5 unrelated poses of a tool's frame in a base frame.
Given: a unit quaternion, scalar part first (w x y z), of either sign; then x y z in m.
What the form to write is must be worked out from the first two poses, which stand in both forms.
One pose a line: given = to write
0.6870 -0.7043 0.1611 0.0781 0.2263 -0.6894 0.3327 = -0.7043 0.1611 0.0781 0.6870 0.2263 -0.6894 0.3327
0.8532 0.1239 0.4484 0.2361 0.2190 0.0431 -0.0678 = 0.1239 0.4484 0.2361 0.8532 0.2190 0.0431 -0.0678
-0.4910 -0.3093 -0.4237 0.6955 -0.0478 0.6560 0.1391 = 0.3093 0.4237 -0.6955 0.4910 -0.0478 0.6560 0.1391
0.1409 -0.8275 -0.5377 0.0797 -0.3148 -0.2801 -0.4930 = -0.8275 -0.5377 0.0797 0.1409 -0.3148 -0.2801 -0.4930
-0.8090 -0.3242 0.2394 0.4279 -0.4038 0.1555 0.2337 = 0.3242 -0.2394 -0.4279 0.8090 -0.4038 0.1555 0.2337
